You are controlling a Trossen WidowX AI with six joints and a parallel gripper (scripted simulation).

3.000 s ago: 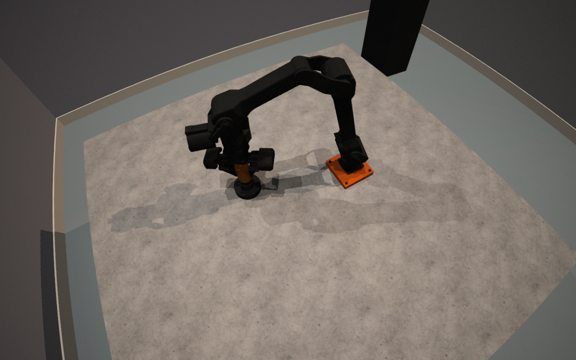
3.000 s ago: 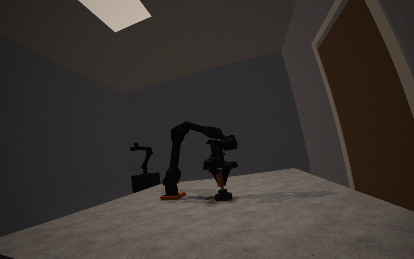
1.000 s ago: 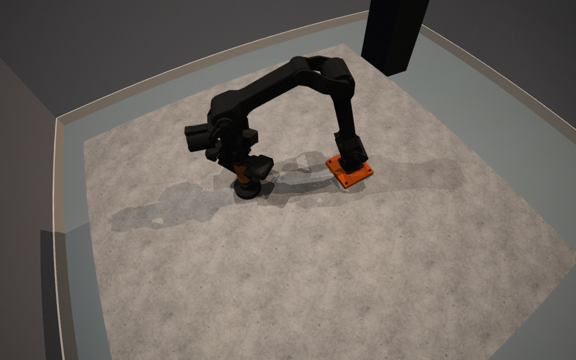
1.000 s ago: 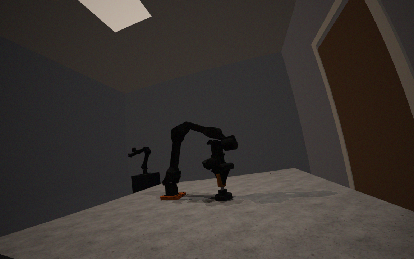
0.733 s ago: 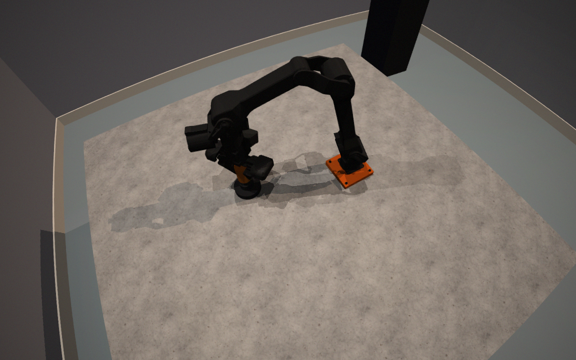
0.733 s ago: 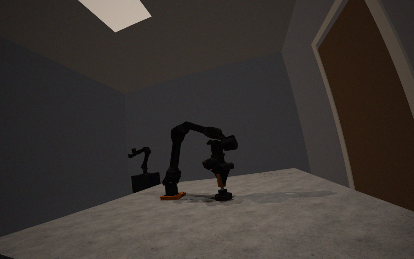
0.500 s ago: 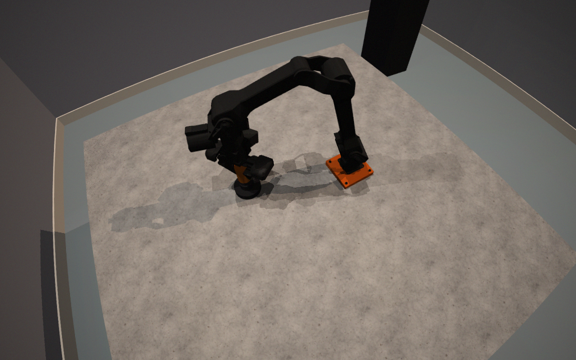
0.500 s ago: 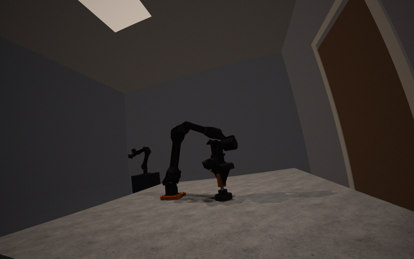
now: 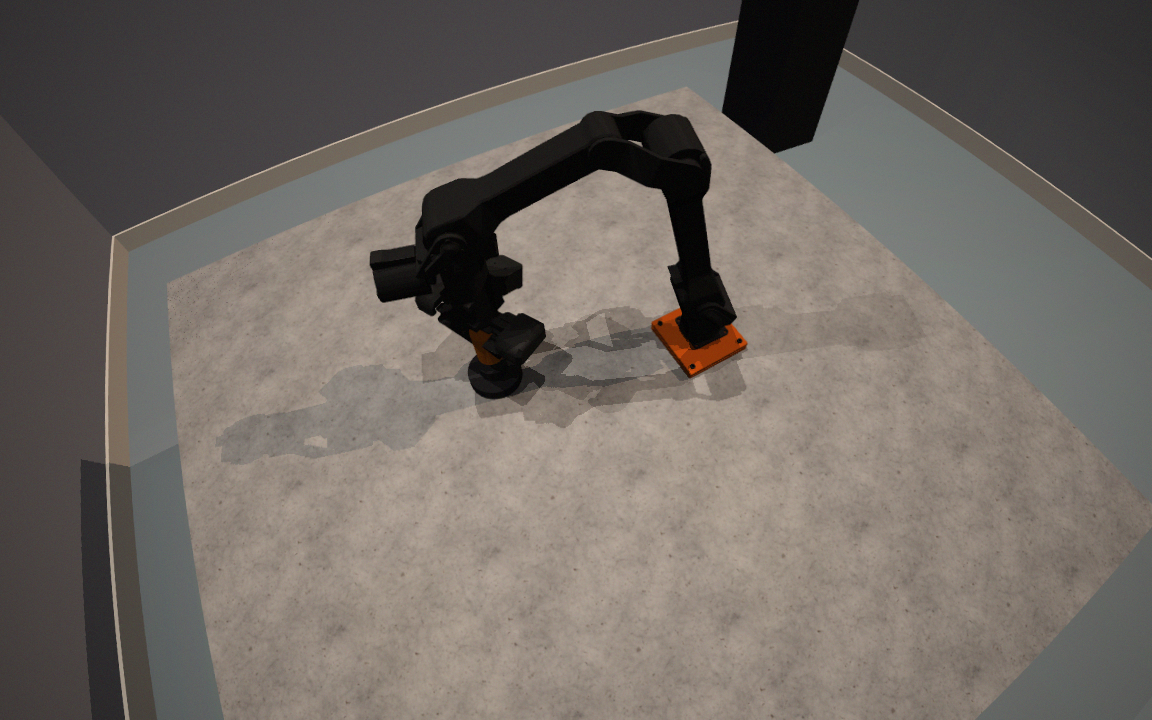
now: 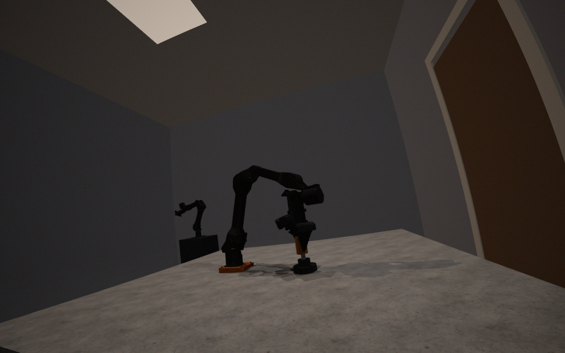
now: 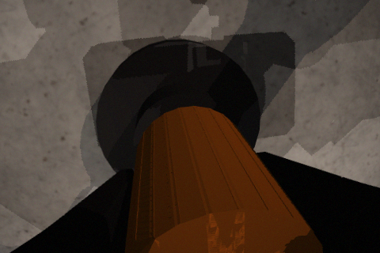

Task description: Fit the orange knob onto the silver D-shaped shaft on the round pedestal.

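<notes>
The orange knob lies 3 cm above my gripper tip. From my gripper tip the other things lie so: round black pedestal: 4 cm below.
</notes>
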